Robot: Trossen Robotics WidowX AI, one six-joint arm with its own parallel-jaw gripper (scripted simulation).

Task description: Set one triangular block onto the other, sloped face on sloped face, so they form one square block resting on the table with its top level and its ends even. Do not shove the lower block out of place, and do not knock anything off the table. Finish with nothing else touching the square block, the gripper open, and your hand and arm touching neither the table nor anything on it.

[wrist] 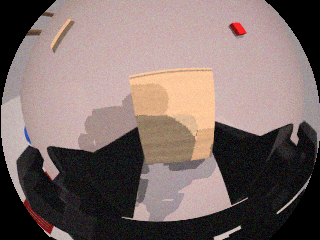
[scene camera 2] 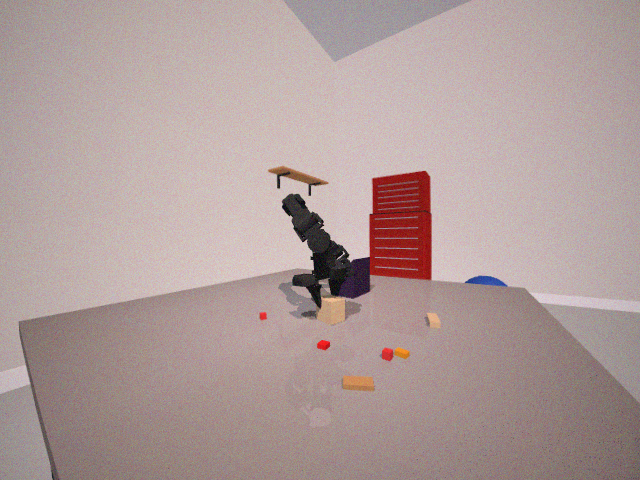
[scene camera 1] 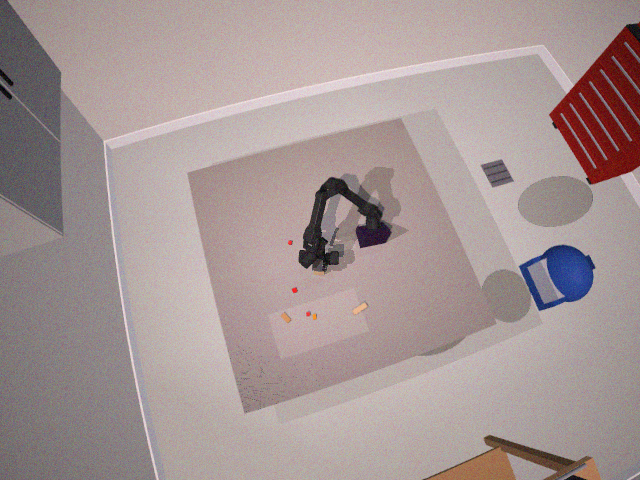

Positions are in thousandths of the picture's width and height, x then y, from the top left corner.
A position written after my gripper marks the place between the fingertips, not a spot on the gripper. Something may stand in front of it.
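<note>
My gripper (scene camera 2: 512,636) (wrist: 548,527) holds a triangular block (wrist: 548,469).
</note>
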